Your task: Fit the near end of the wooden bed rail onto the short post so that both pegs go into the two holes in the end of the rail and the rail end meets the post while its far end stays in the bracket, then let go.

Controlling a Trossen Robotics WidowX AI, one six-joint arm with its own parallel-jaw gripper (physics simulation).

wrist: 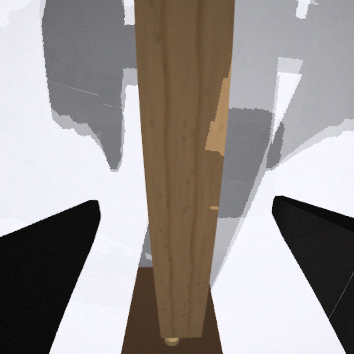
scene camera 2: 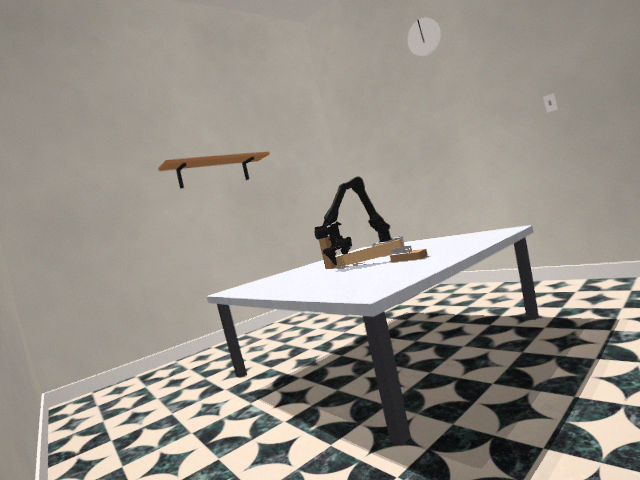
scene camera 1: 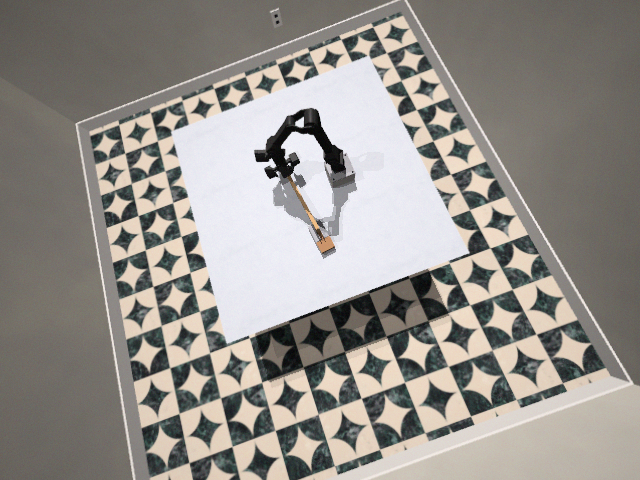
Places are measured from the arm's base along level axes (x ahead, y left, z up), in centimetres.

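Pixels of known places: gripper, fingertip midpoint: (wrist: 187, 206) (scene camera 2: 341, 263); arm's base, link origin: (scene camera 2: 385, 240) (scene camera 1: 338, 166).
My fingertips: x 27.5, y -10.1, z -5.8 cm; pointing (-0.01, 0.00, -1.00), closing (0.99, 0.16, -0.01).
For each thing: its top centre in the pictures, then the offset to it from my fingertips. "*": a spot on its surface instead. Level surfaces: height alone.
- grey bracket, top centre: (scene camera 2: 400, 246) (scene camera 1: 317, 229) dx -6.3, dy +38.2, dz +4.3 cm
- brown post, surface spot: (wrist: 136, 315) * dx -1.9, dy -6.5, dz +1.7 cm
- peg, surface spot: (wrist: 172, 342) * dx +0.1, dy -5.9, dz +3.4 cm
- flat wooden block, top centre: (scene camera 2: 407, 252) (scene camera 1: 321, 236) dx -6.7, dy +41.3, dz +1.3 cm
- white table, surface height: dz -2.2 cm
The wooden rail (scene camera 1: 303, 202) (scene camera 2: 369, 253) (wrist: 181, 165) runs from the short post to the grey bracket (scene camera 2: 401, 250), where its far end sits. The brown post (scene camera 2: 324, 251) (wrist: 136, 315) stands upright at the near end. In the wrist view one peg (wrist: 172, 342) shows as a rounded piece just past the rail end, over the post. The other peg is hidden, and how deep the pegs sit in the holes cannot be told. My gripper (scene camera 1: 283, 167) (scene camera 2: 339, 255) (wrist: 187, 206) is open, its fingers apart on both sides of the rail near this end, touching neither side in the wrist view.
A flat wooden block (scene camera 1: 325, 244) (scene camera 2: 408, 255) lies beside the bracket at the rail's far end. The arm's base (scene camera 1: 340, 177) stands to the right of the rail in the first scene view. All stand on a white table (scene camera 1: 248, 279) (scene camera 2: 310, 289).
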